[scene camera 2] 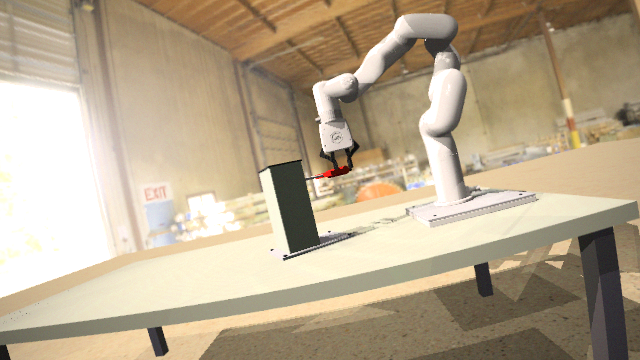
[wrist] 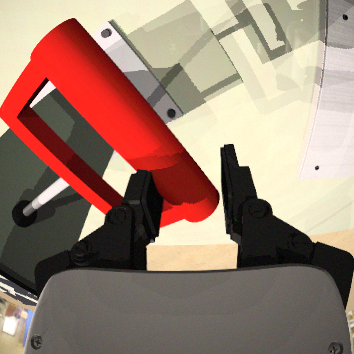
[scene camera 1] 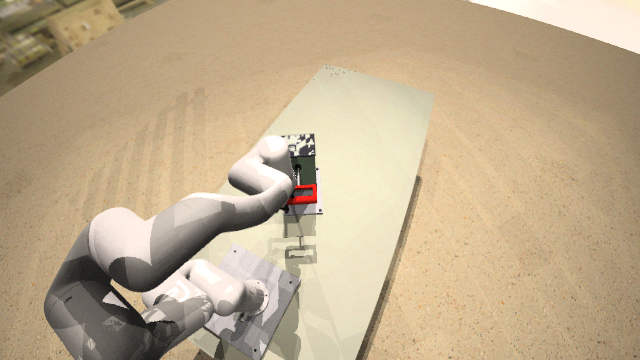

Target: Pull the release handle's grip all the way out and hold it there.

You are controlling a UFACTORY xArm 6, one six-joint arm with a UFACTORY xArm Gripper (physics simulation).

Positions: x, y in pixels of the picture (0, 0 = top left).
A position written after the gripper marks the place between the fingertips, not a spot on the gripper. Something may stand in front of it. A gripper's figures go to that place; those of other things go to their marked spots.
Labels:
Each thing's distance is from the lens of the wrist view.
gripper (wrist: 190, 166): 13 cm
red release handle grip (wrist: 68, 56): 10 cm
bolted base plate (wrist: 107, 36): 31 cm
The marked spots on the bolted base plate and the red release handle grip are 22 cm apart.

